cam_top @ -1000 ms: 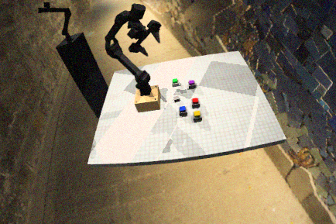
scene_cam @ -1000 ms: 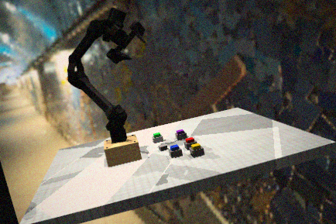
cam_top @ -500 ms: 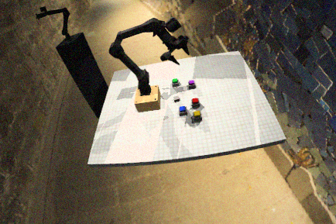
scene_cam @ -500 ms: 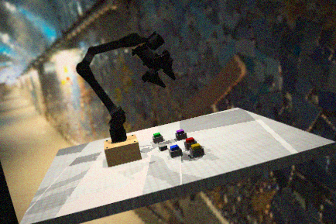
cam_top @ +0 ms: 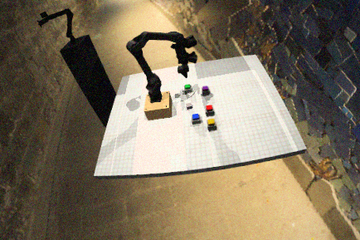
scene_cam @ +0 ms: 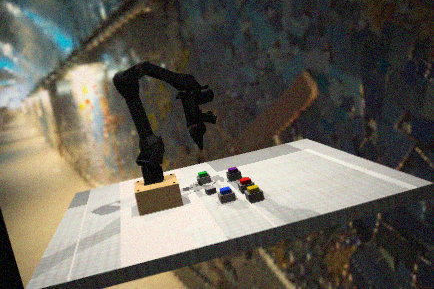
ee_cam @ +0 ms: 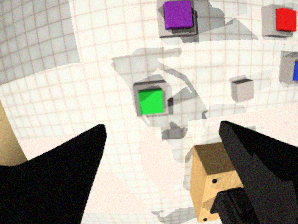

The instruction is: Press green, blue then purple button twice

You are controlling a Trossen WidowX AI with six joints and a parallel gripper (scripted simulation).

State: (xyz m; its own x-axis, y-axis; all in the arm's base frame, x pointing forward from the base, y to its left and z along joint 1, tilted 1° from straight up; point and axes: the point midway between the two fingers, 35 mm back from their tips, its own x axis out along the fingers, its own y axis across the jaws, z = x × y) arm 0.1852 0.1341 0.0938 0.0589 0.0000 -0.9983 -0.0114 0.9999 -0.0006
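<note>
Now: the green button 100 mm below my gripper tip, 10 mm to the left of it and 10 mm behind it. From my gripper tip the other things lie so: purple button: 100 mm below, 100 mm ahead, 30 mm to the right; red button: 200 mm to the right, 120 mm ahead, 100 mm below; small grey block: 150 mm to the right, 130 mm below.
</note>
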